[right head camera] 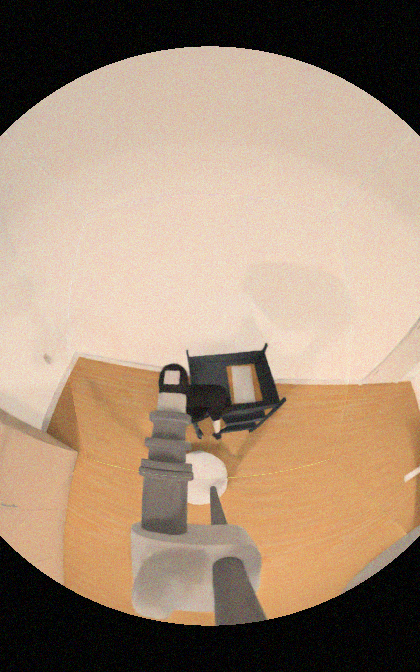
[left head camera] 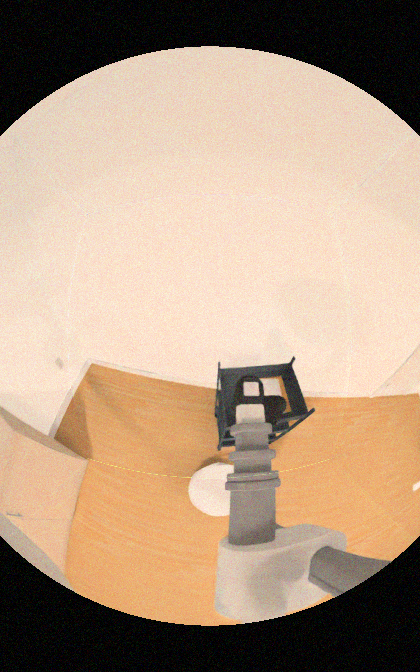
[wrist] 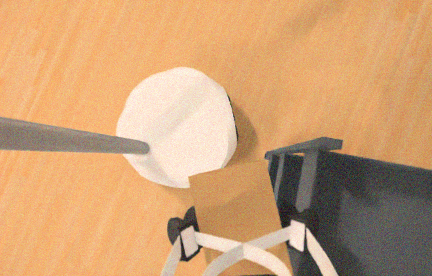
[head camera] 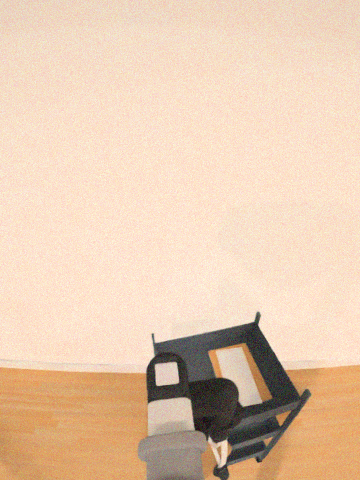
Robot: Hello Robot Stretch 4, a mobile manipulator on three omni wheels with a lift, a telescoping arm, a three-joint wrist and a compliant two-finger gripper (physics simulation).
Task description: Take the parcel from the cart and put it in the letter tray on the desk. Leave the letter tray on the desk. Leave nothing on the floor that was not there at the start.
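Frame: origin at the robot's base, x left, y back, z up, level; metres.
Where they show: gripper, fingertip midpoint: [wrist: 241, 220] [head camera: 210, 454]; robot's base, link origin: [wrist: 186, 131].
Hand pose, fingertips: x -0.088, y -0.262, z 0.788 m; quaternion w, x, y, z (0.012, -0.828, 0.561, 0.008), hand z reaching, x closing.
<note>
Things, the pixels of their top centre, and the offset from my fingertips.
- parcel, top centre: [wrist: 239, 228] [head camera: 209, 449] dx +0.005, dy +0.002, dz +0.049 m
- flat brown-edged item with a white top, top centre: [head camera: 237, 374] dx -0.166, dy -0.259, dz -0.140 m
My gripper [wrist: 242, 241] [head camera: 220, 459] is shut on the parcel [wrist: 231, 197], a flat plain brown box. It holds the parcel above the wooden floor, just off the left corner of the dark grey cart [wrist: 369, 211] [head camera: 279, 377] [left head camera: 227, 385] [right head camera: 212, 367]. In the head views my dark wrist hides the parcel. The letter tray is not in view.
A flat brown-edged item with a white top [head camera: 236, 370] [right head camera: 243, 382] lies on the cart's top shelf. My white round base [wrist: 175, 123] [left head camera: 210, 487] [right head camera: 202, 477] stands close to the cart. A pale beige block [left head camera: 35, 480] [right head camera: 30, 480], perhaps the desk, is at the far left. A wall runs behind the cart.
</note>
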